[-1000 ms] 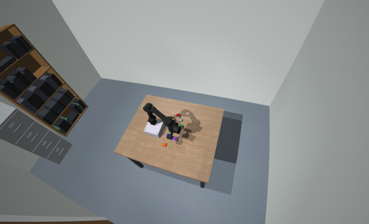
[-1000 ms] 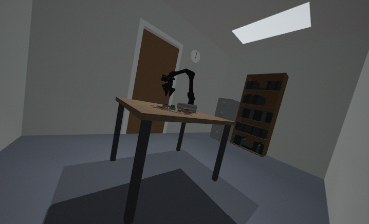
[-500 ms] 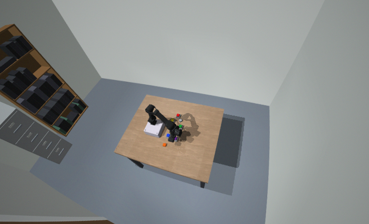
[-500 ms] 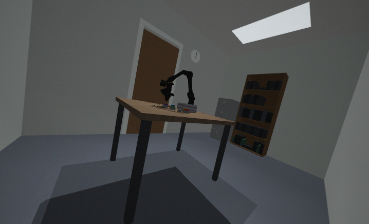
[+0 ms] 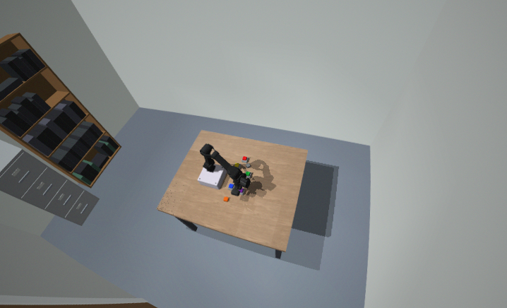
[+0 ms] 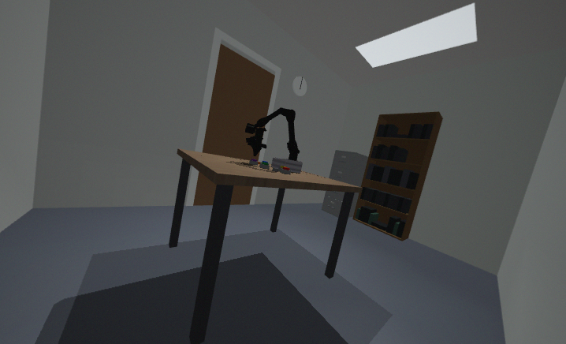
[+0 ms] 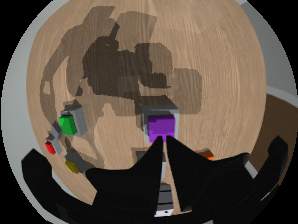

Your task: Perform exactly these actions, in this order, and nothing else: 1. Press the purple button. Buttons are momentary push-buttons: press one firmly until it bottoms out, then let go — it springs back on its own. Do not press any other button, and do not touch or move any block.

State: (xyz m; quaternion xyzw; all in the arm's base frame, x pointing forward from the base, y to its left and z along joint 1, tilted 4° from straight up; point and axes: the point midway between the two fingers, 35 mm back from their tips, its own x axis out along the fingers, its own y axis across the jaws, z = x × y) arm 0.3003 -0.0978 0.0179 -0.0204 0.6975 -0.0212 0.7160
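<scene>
My gripper tip is 30 mm above the purple button. Also, from my gripper tip: green button 160 mm to the left, 30 mm below; then orange block 100 mm to the right, 100 mm behind, 50 mm below; then yellow button 220 mm to the left, 120 mm behind, 30 mm below.
</scene>
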